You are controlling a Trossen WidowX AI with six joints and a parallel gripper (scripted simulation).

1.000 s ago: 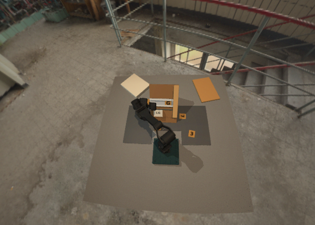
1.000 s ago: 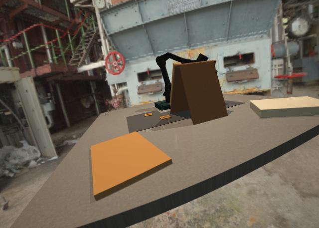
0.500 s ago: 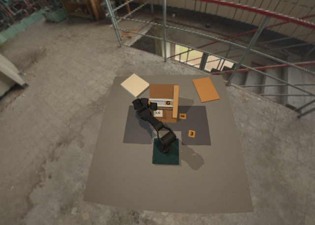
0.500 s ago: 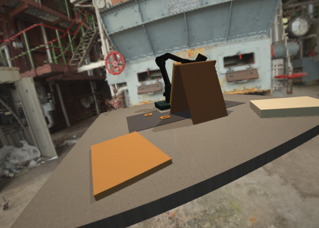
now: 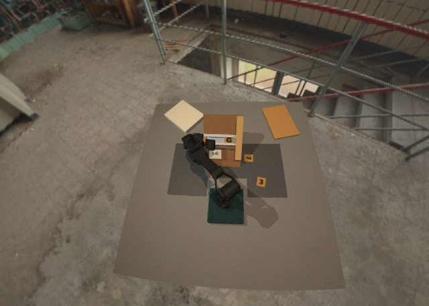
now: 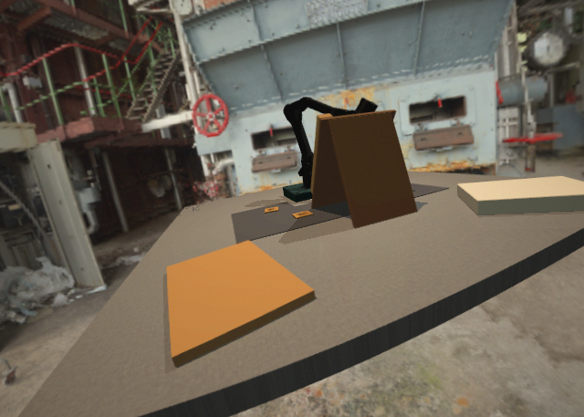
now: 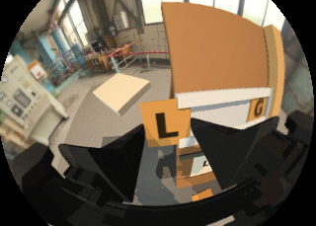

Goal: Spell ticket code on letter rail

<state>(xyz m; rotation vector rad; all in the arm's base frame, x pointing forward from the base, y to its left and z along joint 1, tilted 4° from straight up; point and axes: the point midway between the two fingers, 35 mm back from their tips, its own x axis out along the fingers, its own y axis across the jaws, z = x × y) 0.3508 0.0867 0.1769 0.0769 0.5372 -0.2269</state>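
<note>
Right now my gripper tip is 40 mm past the orange tile marked g and 170 mm to the left of it. Round my gripper tip: orange tile marked l right at my gripper tip; white ticket 70 mm behind, 70 mm to the right, 90 mm below; dark mat 190 mm behind, 120 mm to the right, 170 mm below.
</note>
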